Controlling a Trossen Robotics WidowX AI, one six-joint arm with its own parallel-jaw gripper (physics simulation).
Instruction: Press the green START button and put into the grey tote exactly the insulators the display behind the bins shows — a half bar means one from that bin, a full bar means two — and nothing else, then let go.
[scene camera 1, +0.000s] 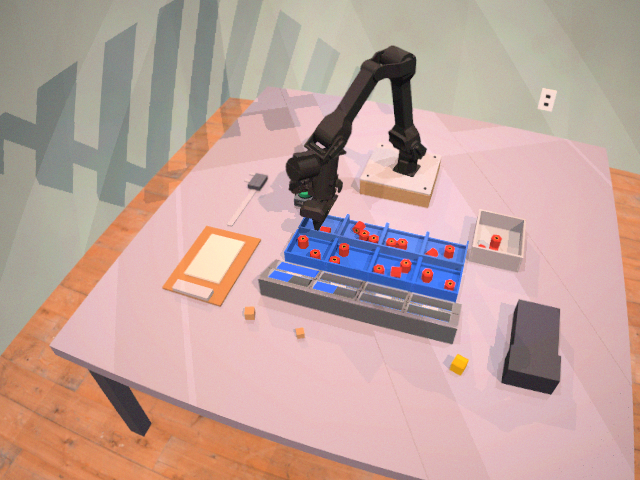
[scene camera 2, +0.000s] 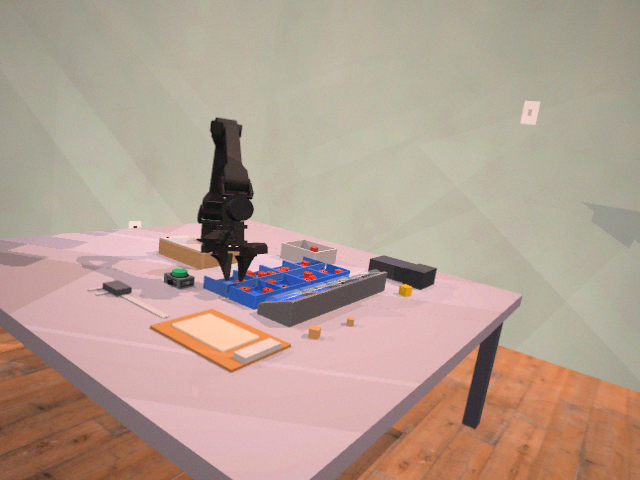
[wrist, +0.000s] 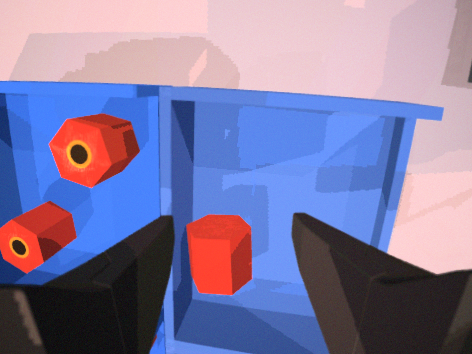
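Observation:
My gripper (scene camera 1: 317, 225) (scene camera 2: 234, 279) (wrist: 233, 225) is partly open and empty, low over the back-left bin in scene camera 1. One red insulator (scene camera 1: 325, 229) (wrist: 220, 255) lies there on its side, between the finger lines in the wrist view, nearer the left finger. The blue bins (scene camera 1: 320, 263) (scene camera 2: 242, 299) hold several more insulators. The display (scene camera 1: 356, 312) (scene camera 2: 330, 303) shows, in its leftmost section, a full upper bar and half lower bar; the second section has a half lower bar. The grey tote (scene camera 1: 497, 261) (scene camera 2: 293, 252) holds an upright insulator (scene camera 1: 495, 239) and other red parts, partly hidden. The START button (scene camera 1: 304, 194) (scene camera 2: 179, 272) is green.
An orange clipboard (scene camera 1: 173, 283) (scene camera 2: 227, 361) lies left of the display in scene camera 1. Two small orange cubes (scene camera 1: 249, 313) (scene camera 1: 299, 333), a yellow cube (scene camera 1: 459, 364) (scene camera 2: 405, 290) and a black block (scene camera 1: 532, 341) (scene camera 2: 403, 271) stand around it. A grey plug-like object (scene camera 1: 257, 181) (scene camera 2: 116, 287) lies beyond the clipboard.

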